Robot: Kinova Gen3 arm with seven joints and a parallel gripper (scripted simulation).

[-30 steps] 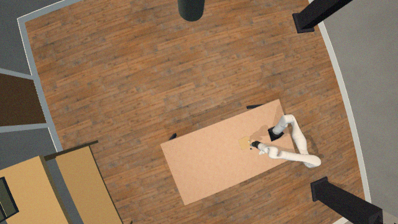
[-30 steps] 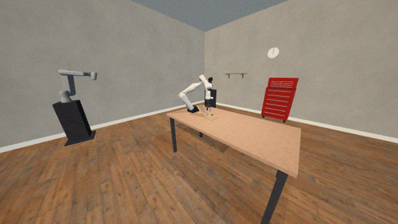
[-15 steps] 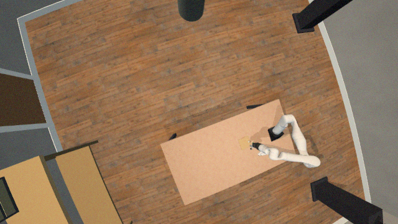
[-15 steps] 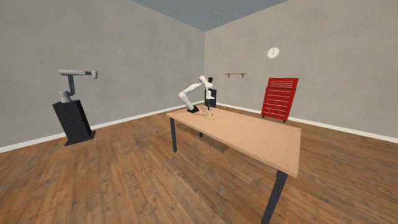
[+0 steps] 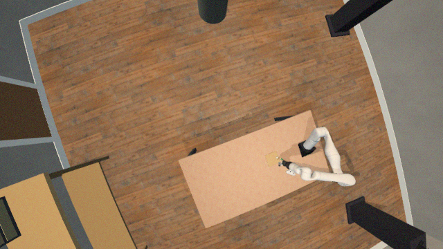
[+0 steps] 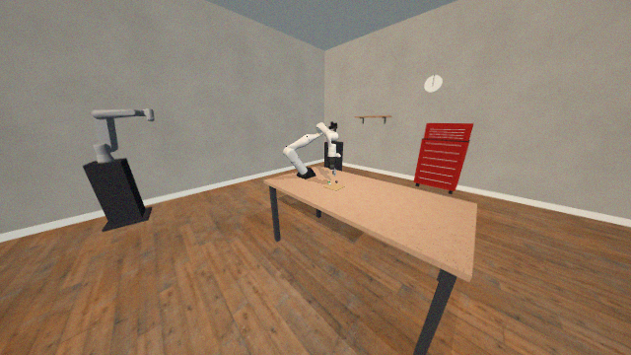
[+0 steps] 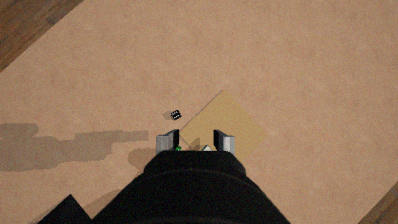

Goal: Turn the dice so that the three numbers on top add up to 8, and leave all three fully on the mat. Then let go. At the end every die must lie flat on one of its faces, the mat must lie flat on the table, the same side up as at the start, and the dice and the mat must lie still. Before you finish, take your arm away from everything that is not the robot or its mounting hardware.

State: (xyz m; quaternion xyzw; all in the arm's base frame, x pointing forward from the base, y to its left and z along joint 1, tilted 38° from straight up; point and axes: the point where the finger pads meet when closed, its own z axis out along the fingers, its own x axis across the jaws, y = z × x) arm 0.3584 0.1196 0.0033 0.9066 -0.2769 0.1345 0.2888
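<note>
Now: the black die 2 cm behind my hand, 5 cm to the left of it and 10 cm below it. The rest, counted from my hand: green die (6 cm behind, 1 cm to the right, 10 cm below); tan mat (4 cm ahead, 4 cm to the right, 11 cm below); white die (1 cm behind, 5 cm to the right, 10 cm below).
</note>
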